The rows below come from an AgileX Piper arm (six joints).
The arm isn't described. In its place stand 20 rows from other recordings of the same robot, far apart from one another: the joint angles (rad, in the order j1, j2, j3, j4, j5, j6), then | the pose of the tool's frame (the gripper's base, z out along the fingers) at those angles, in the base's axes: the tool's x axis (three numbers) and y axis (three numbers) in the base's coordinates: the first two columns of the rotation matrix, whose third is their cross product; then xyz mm.
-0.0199 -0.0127 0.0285 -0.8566 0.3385 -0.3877 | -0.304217, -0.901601, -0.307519, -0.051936, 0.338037, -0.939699, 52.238, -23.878, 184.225
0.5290 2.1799 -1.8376 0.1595 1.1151 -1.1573 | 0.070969, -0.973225, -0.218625, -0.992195, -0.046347, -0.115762, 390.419, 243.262, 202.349
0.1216 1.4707 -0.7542 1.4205 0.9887 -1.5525 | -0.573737, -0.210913, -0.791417, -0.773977, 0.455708, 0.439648, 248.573, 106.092, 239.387
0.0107 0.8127 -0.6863 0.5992 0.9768 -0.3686 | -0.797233, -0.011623, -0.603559, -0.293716, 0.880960, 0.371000, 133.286, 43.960, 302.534
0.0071 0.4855 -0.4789 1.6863 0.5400 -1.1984 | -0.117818, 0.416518, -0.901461, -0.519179, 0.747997, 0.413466, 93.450, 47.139, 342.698
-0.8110 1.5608 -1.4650 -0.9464 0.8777 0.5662 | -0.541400, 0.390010, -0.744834, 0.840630, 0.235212, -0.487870, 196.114, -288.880, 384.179
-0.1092 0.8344 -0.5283 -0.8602 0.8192 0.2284 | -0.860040, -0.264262, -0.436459, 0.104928, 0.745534, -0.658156, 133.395, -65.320, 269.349
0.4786 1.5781 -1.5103 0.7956 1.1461 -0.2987 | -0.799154, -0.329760, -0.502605, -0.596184, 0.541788, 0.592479, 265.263, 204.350, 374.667
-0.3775 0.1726 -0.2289 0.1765 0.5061 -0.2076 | -0.339005, 0.077801, -0.937562, 0.275573, 0.961074, -0.019890, 57.180, -14.340, 235.562
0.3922 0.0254 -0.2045 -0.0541 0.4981 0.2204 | -0.270300, 0.074271, -0.959907, -0.317091, 0.934527, 0.161596, 40.952, 14.395, 235.131
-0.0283 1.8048 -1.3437 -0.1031 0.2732 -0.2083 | -0.588572, -0.286117, -0.756122, -0.134041, 0.956871, -0.257742, 416.914, -14.330, 262.891
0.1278 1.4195 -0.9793 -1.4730 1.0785 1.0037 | -0.715209, -0.263637, -0.647280, 0.464562, 0.512600, -0.722097, 284.073, -43.963, 319.721
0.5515 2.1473 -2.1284 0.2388 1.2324 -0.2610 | -0.661131, -0.612006, -0.433998, -0.717759, 0.684362, 0.128340, 390.367, 263.981, 296.608
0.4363 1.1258 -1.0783 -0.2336 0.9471 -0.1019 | -0.613149, -0.543476, -0.573308, -0.467581, 0.834633, -0.291128, 205.649, 77.021, 356.747
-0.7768 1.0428 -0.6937 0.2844 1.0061 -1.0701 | -0.910033, -0.185085, -0.370923, -0.153477, 0.981638, -0.113278, 134.153, -101.621, 258.834
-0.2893 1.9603 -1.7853 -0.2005 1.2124 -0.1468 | -0.971209, 0.067418, -0.228490, 0.122080, 0.964460, -0.234335, 396.887, -135.841, 283.510
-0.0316 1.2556 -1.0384 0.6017 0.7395 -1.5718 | -0.098650, -0.822087, -0.560750, -0.733698, 0.440770, -0.517116, 261.730, 26.458, 333.910
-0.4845 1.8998 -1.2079 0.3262 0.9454 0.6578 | -0.250376, 0.954004, 0.164891, 0.954697, 0.214997, 0.205743, 321.321, -142.409, 165.530
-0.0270 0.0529 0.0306 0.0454 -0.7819 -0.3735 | 0.649279, -0.352174, -0.674100, 0.283235, 0.934541, -0.215432, 34.944, -3.855, 263.701
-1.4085 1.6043 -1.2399 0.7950 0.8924 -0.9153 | -0.389000, 0.630066, -0.672083, 0.679630, 0.688782, 0.252353, 104.302, -324.002, 293.125
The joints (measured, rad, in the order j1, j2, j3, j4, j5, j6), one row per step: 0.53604 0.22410 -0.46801 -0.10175 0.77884 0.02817; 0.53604 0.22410 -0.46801 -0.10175 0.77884 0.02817; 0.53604 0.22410 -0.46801 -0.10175 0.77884 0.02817; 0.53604 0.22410 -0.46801 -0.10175 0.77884 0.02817; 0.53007 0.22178 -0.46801 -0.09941 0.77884 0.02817; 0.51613 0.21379 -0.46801 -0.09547 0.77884 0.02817; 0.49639 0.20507 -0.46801 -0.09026 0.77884 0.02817; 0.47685 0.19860 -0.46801 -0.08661 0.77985 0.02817; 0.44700 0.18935 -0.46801 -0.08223 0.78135 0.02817; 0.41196 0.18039 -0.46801 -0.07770 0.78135 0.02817; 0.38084 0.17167 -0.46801 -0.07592 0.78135 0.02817; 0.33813 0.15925 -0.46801 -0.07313 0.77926 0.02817; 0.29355 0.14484 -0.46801 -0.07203 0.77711 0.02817; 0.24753 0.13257 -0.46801 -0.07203 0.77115 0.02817; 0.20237 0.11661 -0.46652 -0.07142 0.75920 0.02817; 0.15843 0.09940 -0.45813 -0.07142 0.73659 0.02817
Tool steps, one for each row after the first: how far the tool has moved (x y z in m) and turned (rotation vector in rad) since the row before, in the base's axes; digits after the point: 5 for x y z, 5 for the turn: 0.00000 0.00000 0.00000 0.00000 0.00000 0.00000; 0.00000 0.00000 0.00000 0.00000 0.00000 0.00000; 0.00000 0.00000 0.00000 0.00000 0.00000 0.00000; -0.00030 -0.00031 0.00009 0.00308 -0.00087 -0.00521; -0.00102 -0.00101 0.00033 0.00721 -0.00506 -0.01264; -0.00110 -0.00119 0.00034 0.00852 -0.00525 -0.01797; -0.00079 -0.00108 0.00017 0.00561 -0.00321 -0.01836; -0.00114 -0.00160 0.00023 0.00716 -0.00510 -0.02842; -0.00106 -0.00165 0.00032 0.00757 -0.00639 -0.03340; -0.00106 -0.00158 0.00032 0.00489 -0.00741 -0.03046; -0.00158 -0.00201 0.00060 0.00746 -0.01269 -0.04151; -0.00197 -0.00212 0.00066 0.00605 -0.01544 -0.04400; -0.00162 -0.00191 0.00089 0.00470 -0.01760 -0.04563; -0.00205 -0.00173 0.00104 0.00608 -0.02568 -0.04412; -0.00141 -0.00137 -0.00012 0.00495 -0.03099 -0.04248
